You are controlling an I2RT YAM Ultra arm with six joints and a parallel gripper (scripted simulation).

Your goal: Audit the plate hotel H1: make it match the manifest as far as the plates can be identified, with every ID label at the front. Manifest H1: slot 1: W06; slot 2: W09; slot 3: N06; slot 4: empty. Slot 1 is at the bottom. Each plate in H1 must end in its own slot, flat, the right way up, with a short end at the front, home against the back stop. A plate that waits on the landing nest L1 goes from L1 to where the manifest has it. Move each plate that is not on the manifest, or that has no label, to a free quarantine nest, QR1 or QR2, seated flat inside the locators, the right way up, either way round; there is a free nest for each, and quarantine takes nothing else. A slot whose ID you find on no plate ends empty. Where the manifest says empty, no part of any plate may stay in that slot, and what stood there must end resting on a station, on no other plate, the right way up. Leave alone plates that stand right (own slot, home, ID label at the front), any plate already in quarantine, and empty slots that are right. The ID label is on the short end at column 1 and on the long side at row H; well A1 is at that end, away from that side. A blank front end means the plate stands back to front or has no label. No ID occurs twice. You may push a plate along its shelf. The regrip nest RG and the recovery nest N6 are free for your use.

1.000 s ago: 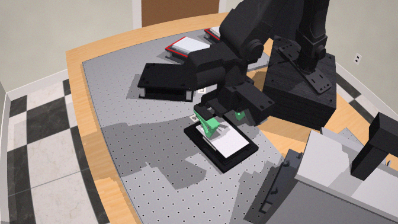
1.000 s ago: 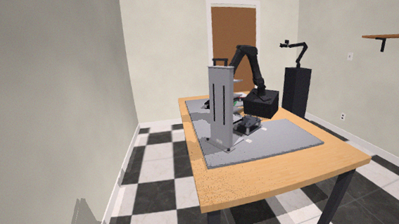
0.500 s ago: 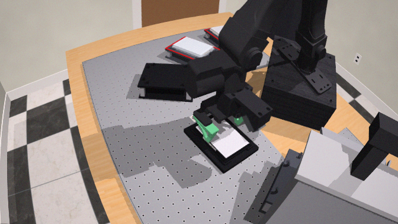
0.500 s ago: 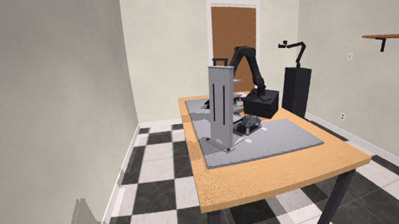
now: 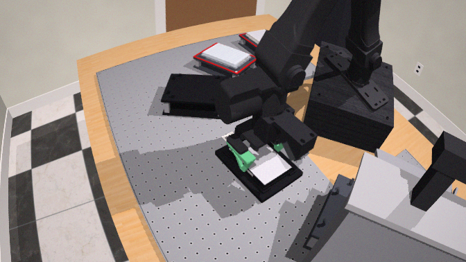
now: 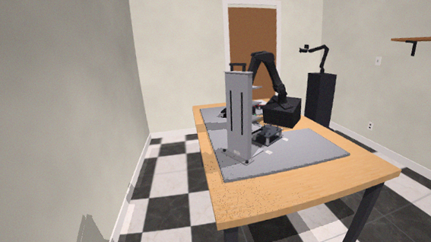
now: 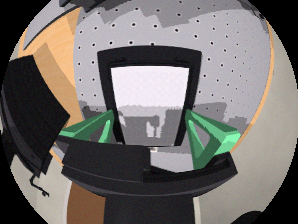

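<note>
My hand is 2 cm above the flat black nest N6. The rest, counted from my hand: tag L1: 20 cm to the right, 5 cm behind, 3 cm below; then black landing nest L1: 26 cm to the right, 4 cm ahead, 2 cm above; then N6 tag: 10 cm to the right, 3 cm below, 2 cm ahead.
</note>
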